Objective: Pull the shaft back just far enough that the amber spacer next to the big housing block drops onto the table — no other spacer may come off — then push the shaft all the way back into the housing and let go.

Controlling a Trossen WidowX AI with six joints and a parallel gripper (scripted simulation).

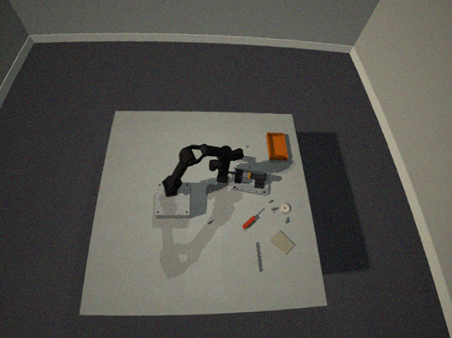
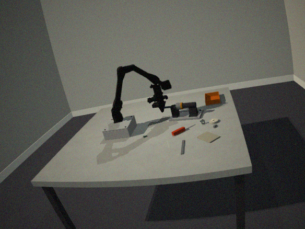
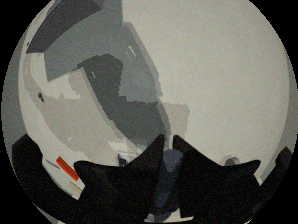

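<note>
My gripper tip is 70 mm short of the shaft, 30 mm to the left of it and 30 mm below it. Round my gripper tip: white disc 330 mm ahead, 280 mm to the right, 40 mm below; amber spacer 150 mm ahead, 60 mm to the right, 30 mm above; orange bin 410 mm ahead, 150 mm to the left, 40 mm below.
</note>
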